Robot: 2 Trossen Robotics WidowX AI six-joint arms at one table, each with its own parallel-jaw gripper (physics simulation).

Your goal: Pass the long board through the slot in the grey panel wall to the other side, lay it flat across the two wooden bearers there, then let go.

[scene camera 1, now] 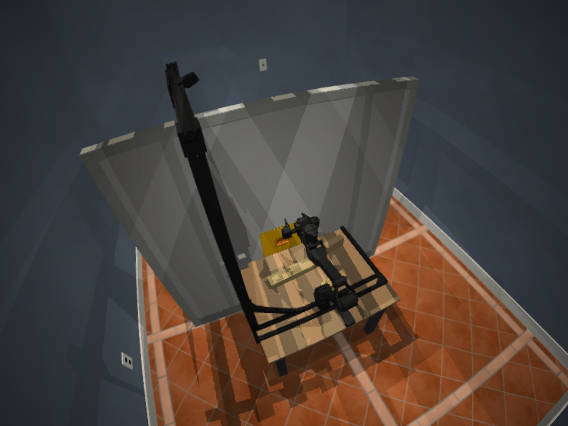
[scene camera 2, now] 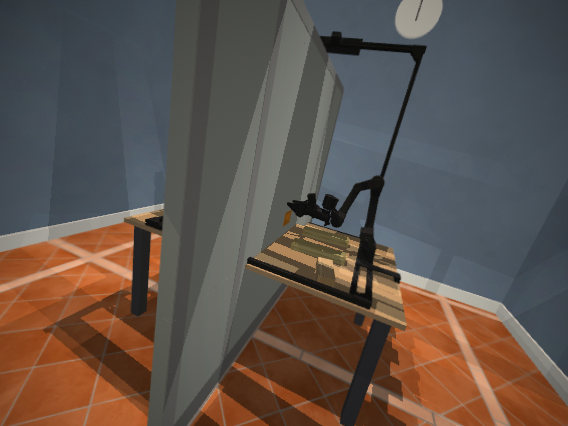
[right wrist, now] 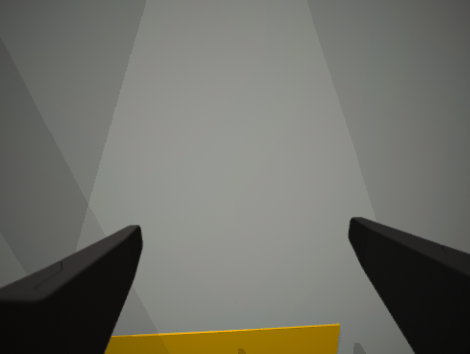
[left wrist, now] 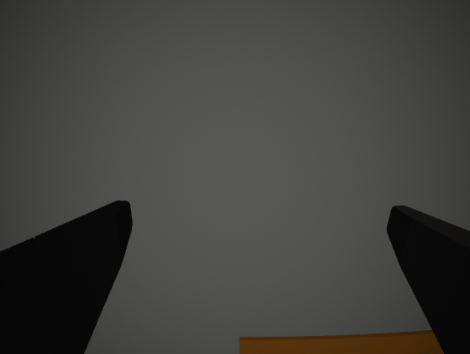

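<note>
In scene camera 1 a long pale board lies flat on the table. The grey panel wall carries a yellow plate with a small opening that looks like the slot; an orange plate shows on the other side. In scene camera 2 two parallel wooden bearers lie on the table. My right gripper is open and empty, facing the wall above the yellow plate. My left gripper is open and empty, facing the wall above the orange plate.
A pale block lies beside the bearers. Another pale piece lies partly behind my right arm. A black frame with a tall post stands on the table; a similar post rises in scene camera 2.
</note>
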